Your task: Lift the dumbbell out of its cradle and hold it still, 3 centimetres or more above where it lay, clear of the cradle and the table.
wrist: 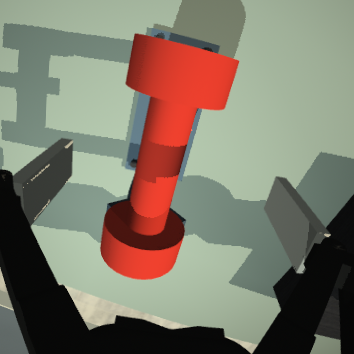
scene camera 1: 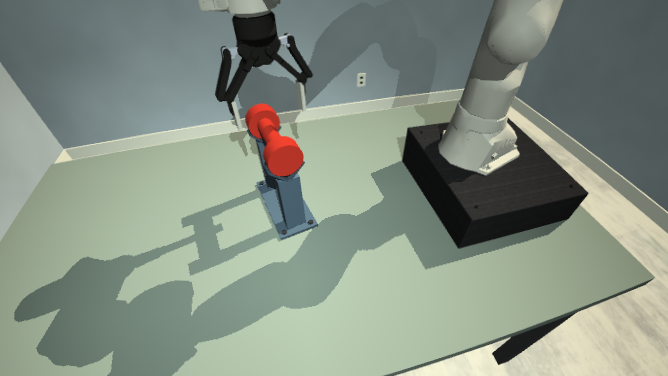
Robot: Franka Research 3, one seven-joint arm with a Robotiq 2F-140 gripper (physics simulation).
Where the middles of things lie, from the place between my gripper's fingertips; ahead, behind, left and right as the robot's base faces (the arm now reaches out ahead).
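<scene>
Blue-grey cradle (scene camera 1: pixel 282 195), from my hand: 16 cm below, 1 cm ahead, 1 cm to the left. My gripper, seen: 1 cm short of the red dumbbell (scene camera 1: pixel 282 155), 1 cm to the right of it, 4 cm above it.
</scene>
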